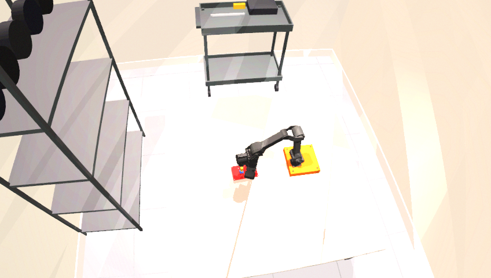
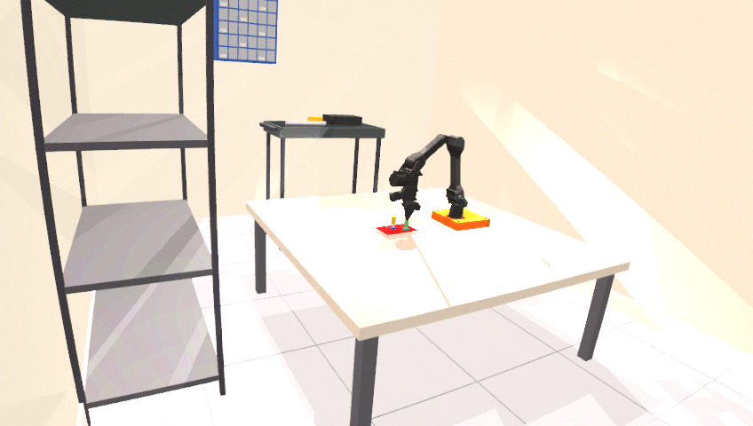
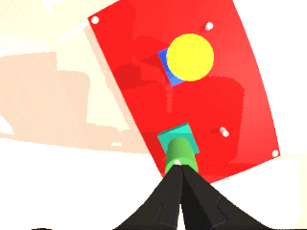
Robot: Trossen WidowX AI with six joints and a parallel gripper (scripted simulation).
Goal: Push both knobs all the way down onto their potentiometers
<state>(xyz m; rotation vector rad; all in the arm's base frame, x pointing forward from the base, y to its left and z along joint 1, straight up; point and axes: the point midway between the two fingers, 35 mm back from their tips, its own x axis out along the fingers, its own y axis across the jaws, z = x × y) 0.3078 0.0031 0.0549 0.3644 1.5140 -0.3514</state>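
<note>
The green knob lies 1 cm below my gripper tip. Round my gripper tip: orange knob (5 cm ahead, 3 cm to the right).
</note>
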